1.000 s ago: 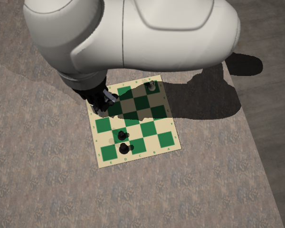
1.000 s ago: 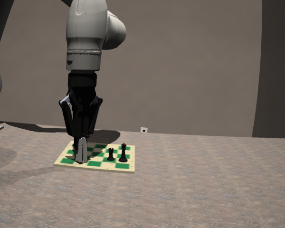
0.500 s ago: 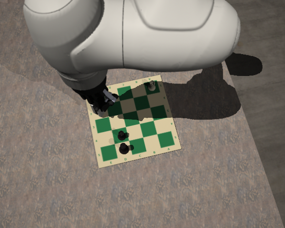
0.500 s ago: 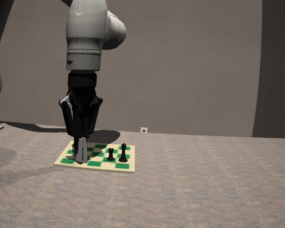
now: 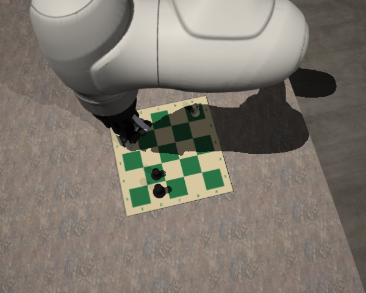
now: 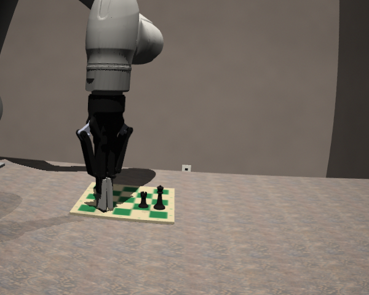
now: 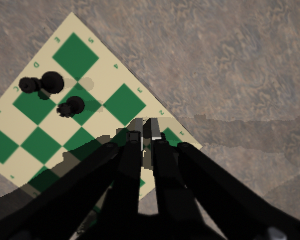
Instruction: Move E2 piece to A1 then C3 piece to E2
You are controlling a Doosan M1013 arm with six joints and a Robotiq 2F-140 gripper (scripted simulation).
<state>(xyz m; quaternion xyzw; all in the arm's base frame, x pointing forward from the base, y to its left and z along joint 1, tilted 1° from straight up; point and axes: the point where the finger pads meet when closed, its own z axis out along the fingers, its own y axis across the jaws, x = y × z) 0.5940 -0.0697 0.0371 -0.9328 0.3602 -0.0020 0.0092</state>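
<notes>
Right now my hand is 3 cm above the white pawn. The rest, counted from my hand: black queen (11 cm ahead, 5 cm to the left, 1 cm below); white piece (4 cm behind, 15 cm to the left, 2 cm below); chessboard (3 cm ahead, 8 cm to the left, 4 cm below).
</notes>
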